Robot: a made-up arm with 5 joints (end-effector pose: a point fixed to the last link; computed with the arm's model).
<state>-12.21 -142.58 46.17 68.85 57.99</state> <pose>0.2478 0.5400 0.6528 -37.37 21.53 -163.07</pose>
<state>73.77 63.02 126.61 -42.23 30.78</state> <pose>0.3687 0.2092 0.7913 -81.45 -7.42 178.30</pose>
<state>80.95 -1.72 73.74 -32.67 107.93</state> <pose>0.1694 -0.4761 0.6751 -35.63 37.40 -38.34</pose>
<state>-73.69 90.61 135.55 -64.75 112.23</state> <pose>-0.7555 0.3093 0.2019 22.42 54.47 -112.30</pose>
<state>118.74 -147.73 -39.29 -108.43 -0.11</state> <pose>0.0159 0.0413 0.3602 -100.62 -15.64 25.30</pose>
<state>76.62 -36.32 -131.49 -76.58 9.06</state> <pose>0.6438 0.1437 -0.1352 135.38 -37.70 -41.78</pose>
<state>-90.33 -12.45 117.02 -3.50 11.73</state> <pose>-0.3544 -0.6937 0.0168 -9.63 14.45 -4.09</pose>
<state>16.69 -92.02 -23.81 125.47 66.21</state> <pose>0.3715 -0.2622 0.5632 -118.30 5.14 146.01</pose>
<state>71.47 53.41 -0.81 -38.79 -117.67</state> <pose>-0.5434 -0.0590 0.2330 -155.03 22.76 131.02</pose>
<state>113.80 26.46 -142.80 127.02 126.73</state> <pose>-0.1855 -0.1177 0.3898 -68.35 64.06 148.18</pose>
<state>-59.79 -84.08 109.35 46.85 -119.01</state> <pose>0.1871 -0.1401 1.0986 -101.72 -57.40 -119.86</pose>
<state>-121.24 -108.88 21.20 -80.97 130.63</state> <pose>0.0571 -0.3713 0.4614 -120.07 -35.64 -159.01</pose>
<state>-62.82 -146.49 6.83 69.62 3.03</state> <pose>-0.2010 0.5589 0.7048 -119.53 53.83 120.73</pose>
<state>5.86 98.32 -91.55 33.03 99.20</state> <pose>-0.6598 0.1330 0.2360 -176.33 14.35 49.48</pose>
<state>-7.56 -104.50 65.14 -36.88 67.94</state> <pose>0.6288 -0.3594 0.3357 7.49 -0.84 70.64</pose>
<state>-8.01 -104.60 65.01 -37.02 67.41</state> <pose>0.6273 -0.3582 0.3383 7.18 -0.54 70.70</pose>
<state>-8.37 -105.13 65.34 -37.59 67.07</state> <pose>0.6261 -0.3559 0.3434 6.86 0.09 70.70</pose>
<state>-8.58 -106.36 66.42 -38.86 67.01</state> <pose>0.6253 -0.3514 0.3530 6.46 1.25 70.60</pose>
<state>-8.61 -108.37 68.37 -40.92 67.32</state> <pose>0.6245 -0.3444 0.3681 5.90 2.96 70.34</pose>
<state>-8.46 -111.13 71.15 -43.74 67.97</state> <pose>0.6235 -0.3342 0.3894 5.02 5.12 69.89</pose>
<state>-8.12 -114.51 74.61 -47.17 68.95</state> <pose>0.6218 -0.3204 0.4162 3.69 7.45 69.25</pose>
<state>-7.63 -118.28 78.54 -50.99 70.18</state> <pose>0.6187 -0.3030 0.4475 1.83 9.67 68.43</pose>
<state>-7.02 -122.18 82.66 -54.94 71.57</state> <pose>0.6137 -0.2828 0.4808 -0.50 11.51 67.49</pose>
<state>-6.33 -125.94 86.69 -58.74 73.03</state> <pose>0.6068 -0.2612 0.5132 -3.09 12.79 66.56</pose>
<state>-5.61 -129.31 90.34 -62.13 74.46</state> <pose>0.5989 -0.2403 0.5419 -5.62 13.45 65.76</pose>
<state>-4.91 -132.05 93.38 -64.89 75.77</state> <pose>0.5912 -0.2225 0.5647 -7.80 13.63 65.17</pose>
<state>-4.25 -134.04 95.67 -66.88 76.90</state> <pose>0.5854 -0.2091 0.5806 -9.39 13.49 64.84</pose>
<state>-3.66 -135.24 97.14 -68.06 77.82</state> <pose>0.5827 -0.2007 0.5894 -10.27 13.22 64.76</pose>
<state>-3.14 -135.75 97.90 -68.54 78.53</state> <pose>0.5830 -0.1968 0.5922 -10.52 12.94 64.83</pose>
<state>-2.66 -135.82 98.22 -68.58 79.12</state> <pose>0.5855 -0.1958 0.5914 -10.36 12.66 64.99</pose>
